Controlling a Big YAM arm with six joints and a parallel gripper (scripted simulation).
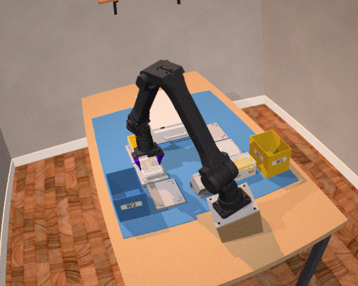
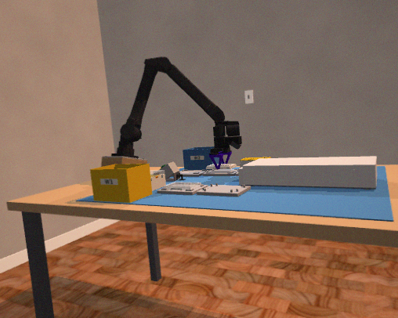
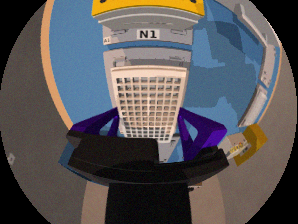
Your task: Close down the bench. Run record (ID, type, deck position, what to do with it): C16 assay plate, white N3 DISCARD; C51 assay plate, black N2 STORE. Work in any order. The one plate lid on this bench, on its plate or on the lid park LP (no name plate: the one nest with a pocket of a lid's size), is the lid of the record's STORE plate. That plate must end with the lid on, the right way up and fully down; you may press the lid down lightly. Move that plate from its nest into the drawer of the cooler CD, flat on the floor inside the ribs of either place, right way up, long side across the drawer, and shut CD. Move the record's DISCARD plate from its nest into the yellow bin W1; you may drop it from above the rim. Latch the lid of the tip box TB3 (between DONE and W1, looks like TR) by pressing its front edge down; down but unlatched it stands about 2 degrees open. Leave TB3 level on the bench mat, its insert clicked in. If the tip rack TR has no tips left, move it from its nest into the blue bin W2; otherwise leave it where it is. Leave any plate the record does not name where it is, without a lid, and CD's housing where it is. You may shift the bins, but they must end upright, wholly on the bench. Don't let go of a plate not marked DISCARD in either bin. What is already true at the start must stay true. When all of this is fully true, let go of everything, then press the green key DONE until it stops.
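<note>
Right now my hand is 200 mm past the tip box lid, 340 mm to the left of it and 20 mm below it. The rest, counted from my hand: tip rack TR (170 mm ahead, 10 mm to the right, 10 mm above); name plate N1 (100 mm ahead, 30 mm below); white assay plate (right at my hand).
</note>
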